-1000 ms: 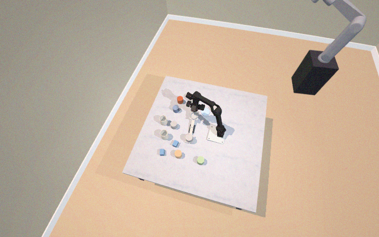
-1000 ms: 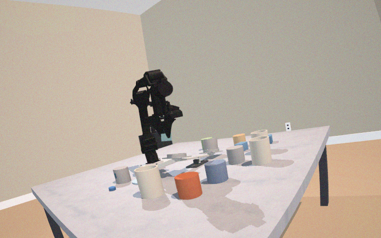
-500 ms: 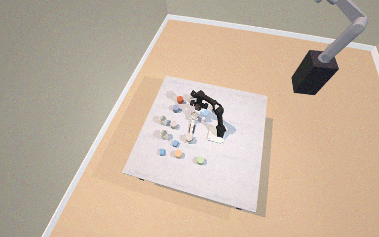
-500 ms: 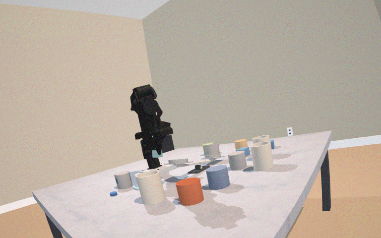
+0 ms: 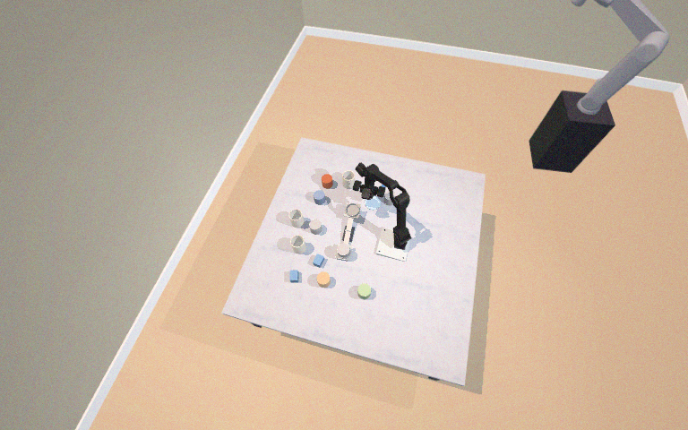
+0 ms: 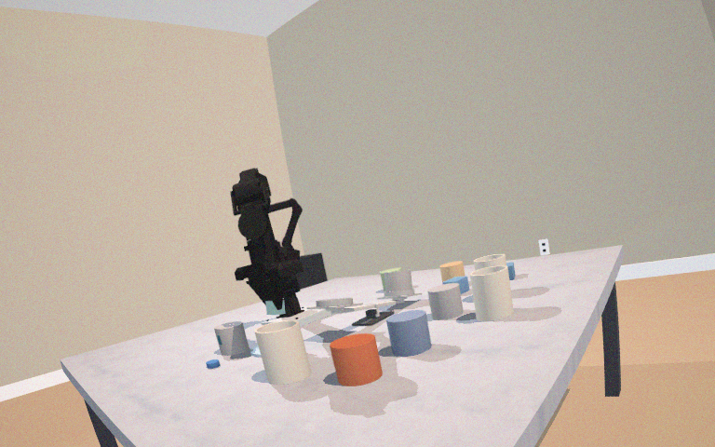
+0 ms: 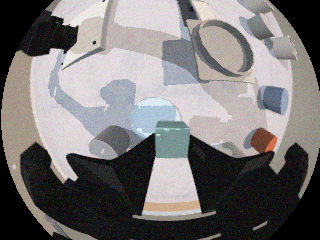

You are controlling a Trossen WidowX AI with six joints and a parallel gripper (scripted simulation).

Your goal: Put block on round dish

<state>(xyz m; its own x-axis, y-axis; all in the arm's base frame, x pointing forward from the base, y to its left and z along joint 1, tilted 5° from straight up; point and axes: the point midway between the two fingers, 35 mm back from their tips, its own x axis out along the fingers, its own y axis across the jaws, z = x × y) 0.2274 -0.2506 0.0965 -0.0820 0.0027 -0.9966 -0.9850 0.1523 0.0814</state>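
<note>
Now: gripper tip 90 mm above the pale blue round dish, 30 mm past it and 10 mm to the left of it. The rest, counted from my gripper tip: small balance (220 mm to the left, 90 mm ahead, 50 mm below); then teal block (right at my gripper tip); then small blue disc (150 mm to the right, 90 mm below, 80 mm behind).
</note>
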